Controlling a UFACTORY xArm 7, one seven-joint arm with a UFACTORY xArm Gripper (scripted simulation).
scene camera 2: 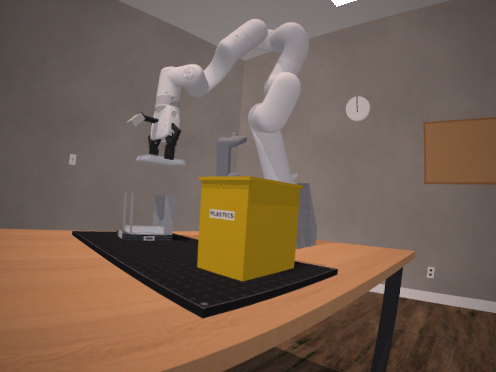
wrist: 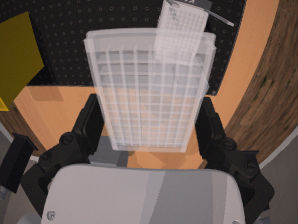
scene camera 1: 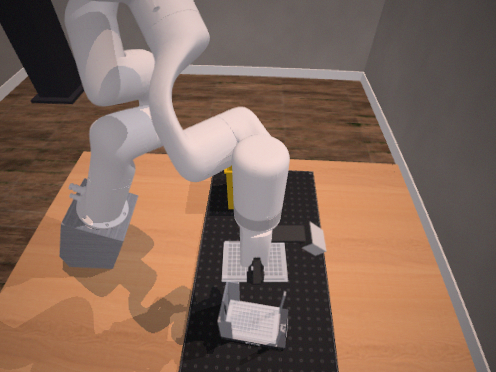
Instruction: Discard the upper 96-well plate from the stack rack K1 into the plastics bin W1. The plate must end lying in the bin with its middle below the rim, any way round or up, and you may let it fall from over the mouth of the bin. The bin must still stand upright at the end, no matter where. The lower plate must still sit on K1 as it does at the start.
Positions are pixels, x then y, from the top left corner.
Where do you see a yellow plastics bin W1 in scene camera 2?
At 248,226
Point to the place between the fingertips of my gripper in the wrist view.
At 149,107
